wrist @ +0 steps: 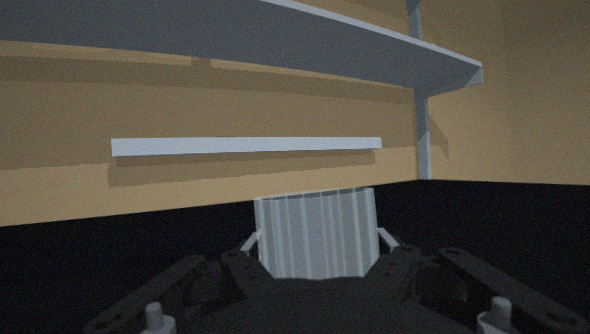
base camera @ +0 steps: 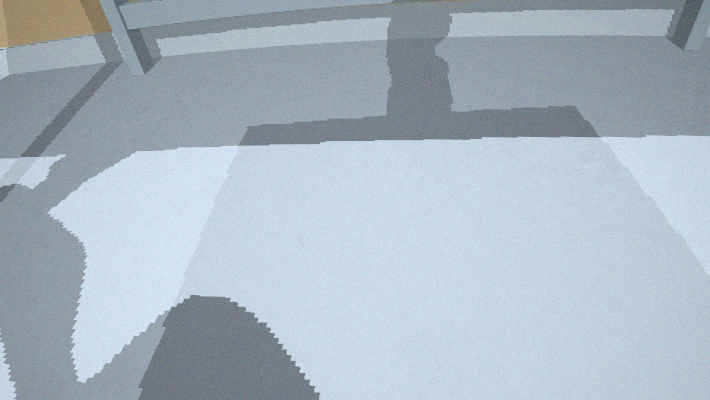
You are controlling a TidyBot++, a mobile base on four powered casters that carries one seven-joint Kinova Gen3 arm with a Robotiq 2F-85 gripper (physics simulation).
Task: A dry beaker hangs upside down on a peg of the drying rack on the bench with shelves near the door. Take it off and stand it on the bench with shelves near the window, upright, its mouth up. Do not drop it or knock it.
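Places are measured from the arm's base along level axes (x up, y ahead, z left), in millimetres.
Pixels of known places: gripper, fingertip midpoint: (wrist: 318, 244).
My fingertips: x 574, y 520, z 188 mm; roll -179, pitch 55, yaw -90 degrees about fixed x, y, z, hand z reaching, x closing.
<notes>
Behind a point stands the place of what it marks.
A clear, ribbed beaker (wrist: 317, 220) @[x 602, y 480, z 216 mm] stands out in front of the wrist camera at the lower middle of the wrist view. My gripper (wrist: 318, 244) @[x 574, y 520, z 188 mm] is shut on it, one fingertip on each side. The beaker looks nearly vertical, tilted slightly in the picture. A thin darker sliver shows along its top end; I cannot surely tell whether that end is the mouth. Its lower end is hidden behind the gripper body. The black bench top (wrist: 75, 255) @[x 518, y 805, z 394 mm] lies behind and around it; whether the beaker touches it is hidden. The drying rack does not show in either view.
A grey shelf (wrist: 300, 45) @[x 956, y 946, z -84 mm] overhangs the bench, with a post (wrist: 423, 135) @[x 725, y 1030, z -801 mm] at the right. A pale bar (wrist: 245, 145) @[x 687, y 1079, z 43 mm] runs along the tan wall. In the base view, a grey frame rail (base camera: 250, 11) @[x -268, y 1054, z 288 mm] and legs (base camera: 131, 47) @[x -319, y 1066, z 633 mm] (base camera: 692, 30) @[x -347, y 978, z -755 mm] stand at the top.
</notes>
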